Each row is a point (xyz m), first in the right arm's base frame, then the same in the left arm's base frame.
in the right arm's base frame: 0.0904 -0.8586 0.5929
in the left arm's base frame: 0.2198 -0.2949 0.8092
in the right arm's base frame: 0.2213 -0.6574 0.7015
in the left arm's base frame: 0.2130 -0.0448 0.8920
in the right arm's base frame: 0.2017 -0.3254 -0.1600
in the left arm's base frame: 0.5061 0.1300 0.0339
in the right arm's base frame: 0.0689 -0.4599 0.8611
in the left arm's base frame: -0.0498 0.0905 0.9102
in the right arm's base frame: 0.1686 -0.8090 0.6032
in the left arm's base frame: 0.2637 -0.2163 0.8332
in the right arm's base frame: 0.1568 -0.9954 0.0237
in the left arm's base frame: 0.5890 -0.4664 0.3834
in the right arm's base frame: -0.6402 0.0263 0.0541
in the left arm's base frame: -0.3971 0.1237 -0.2162
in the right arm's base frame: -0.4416 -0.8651 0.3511
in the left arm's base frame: -0.0997 -0.5550 0.3947
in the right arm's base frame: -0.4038 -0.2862 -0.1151
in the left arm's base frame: -0.0250 -0.0813 -0.1744
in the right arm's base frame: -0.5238 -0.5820 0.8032
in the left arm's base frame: -0.4712 -0.2742 0.6675
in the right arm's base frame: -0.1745 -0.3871 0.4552
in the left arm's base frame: -0.0782 0.0000 0.4408
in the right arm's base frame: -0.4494 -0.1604 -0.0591
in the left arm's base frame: -0.1283 0.0203 -0.1825
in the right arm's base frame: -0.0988 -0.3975 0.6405
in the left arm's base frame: -0.1014 0.0471 0.6343
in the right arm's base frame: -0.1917 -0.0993 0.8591
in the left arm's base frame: -0.3747 0.3057 0.6956
